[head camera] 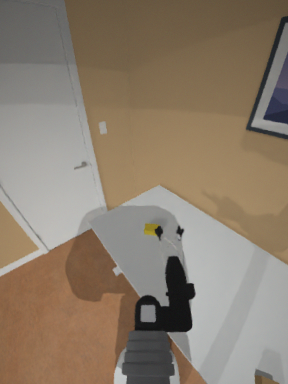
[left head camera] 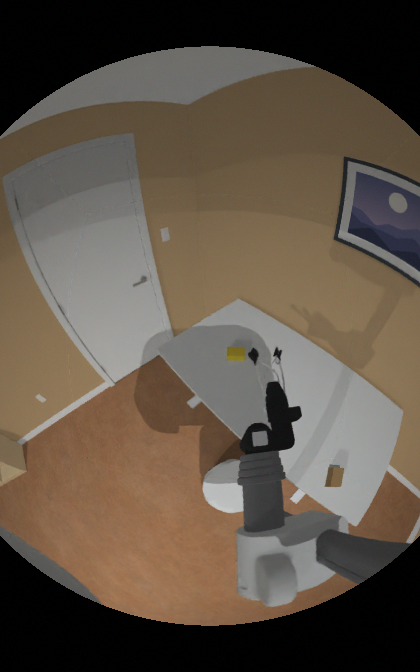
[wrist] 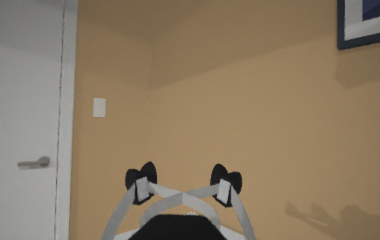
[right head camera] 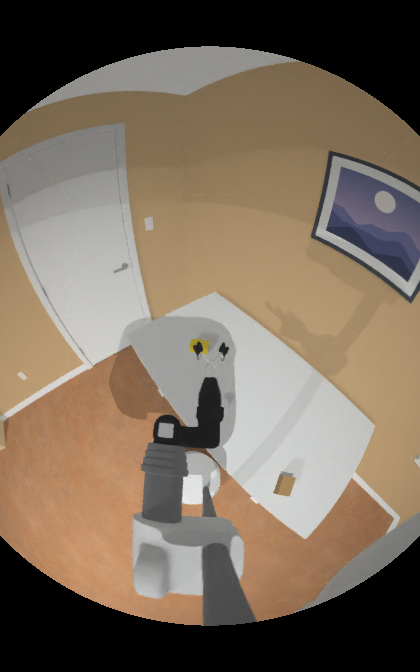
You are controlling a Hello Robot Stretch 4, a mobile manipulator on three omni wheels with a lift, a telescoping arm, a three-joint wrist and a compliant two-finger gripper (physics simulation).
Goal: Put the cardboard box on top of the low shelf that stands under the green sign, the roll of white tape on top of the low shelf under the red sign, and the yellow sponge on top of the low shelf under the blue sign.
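Frame: origin at the robot's base, x ahead, y left, z up, level; millimetres.
Seen in the pictures: gripper, fingertip midpoint: [head camera: 168,226] [wrist: 184,176].
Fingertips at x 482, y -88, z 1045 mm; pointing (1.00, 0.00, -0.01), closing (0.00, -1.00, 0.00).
Note:
Offsets run from my fingertips to a thing's top centre. "pt": to the spot under its first point. Level surfaces: height alone.
The yellow sponge @[dx +242, dy +56, dz -308 mm] [head camera: 150,229] [left head camera: 236,354] [right head camera: 206,345] lies on the white table near its far left corner. My gripper [head camera: 169,232] [left head camera: 266,354] [right head camera: 211,349] [wrist: 184,176] is open and empty, above the table. Its left finger appears beside or over the sponge in the head views; the sponge does not show in the wrist view. The small brown cardboard box @[pt dx -464, dy -331, dz -302 mm] [head camera: 265,380] [left head camera: 334,477] [right head camera: 284,485] stands near the table's right end. The roll of white tape cannot be made out; the arm and wrist cover part of the table. The signs do not show.
The white table @[dz -353 mm] [head camera: 230,270] [left head camera: 370,425] [right head camera: 340,430] stands against the tan wall, below a framed picture [left head camera: 385,215] [right head camera: 372,215]. A door [head camera: 40,125] [left head camera: 90,250] is at the left. Part of a wooden shelf [left head camera: 12,457] shows at the far left.

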